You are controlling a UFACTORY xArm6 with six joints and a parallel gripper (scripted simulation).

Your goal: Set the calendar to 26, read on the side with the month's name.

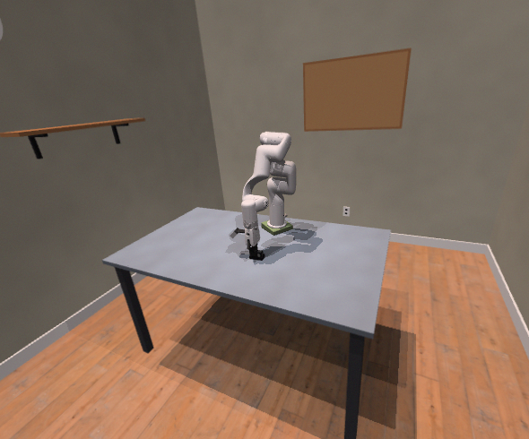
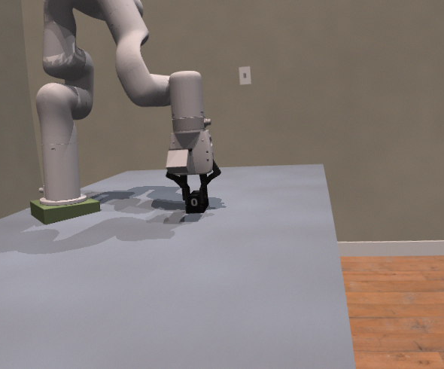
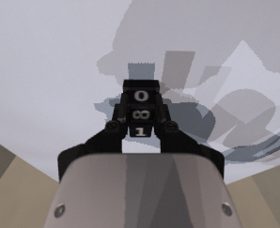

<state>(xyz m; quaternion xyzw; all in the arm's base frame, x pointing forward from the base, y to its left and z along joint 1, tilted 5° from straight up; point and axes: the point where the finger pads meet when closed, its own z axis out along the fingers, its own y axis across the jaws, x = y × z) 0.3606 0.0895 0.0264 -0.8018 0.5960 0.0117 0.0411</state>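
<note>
Right now the black cube is 1 cm below my hand. The rest, counted from my hand: black calendar tray 1 cm behind, 2 cm to the left, 3 cm below.
</note>
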